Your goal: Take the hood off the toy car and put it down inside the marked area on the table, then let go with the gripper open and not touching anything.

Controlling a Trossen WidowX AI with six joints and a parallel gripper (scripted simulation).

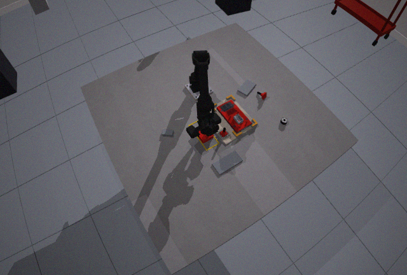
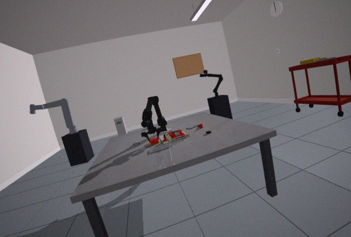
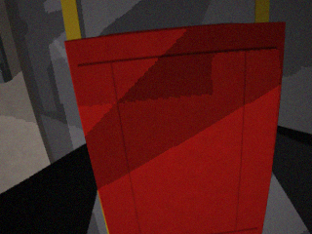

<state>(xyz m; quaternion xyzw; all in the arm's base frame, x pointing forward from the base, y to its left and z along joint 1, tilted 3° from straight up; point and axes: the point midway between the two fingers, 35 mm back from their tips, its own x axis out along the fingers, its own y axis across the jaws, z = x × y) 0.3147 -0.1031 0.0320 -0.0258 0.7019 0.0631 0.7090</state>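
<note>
Right now the red hood is right at my gripper tip. Round my gripper tip: toy car wheel: 130 mm ahead, 460 mm to the left.
</note>
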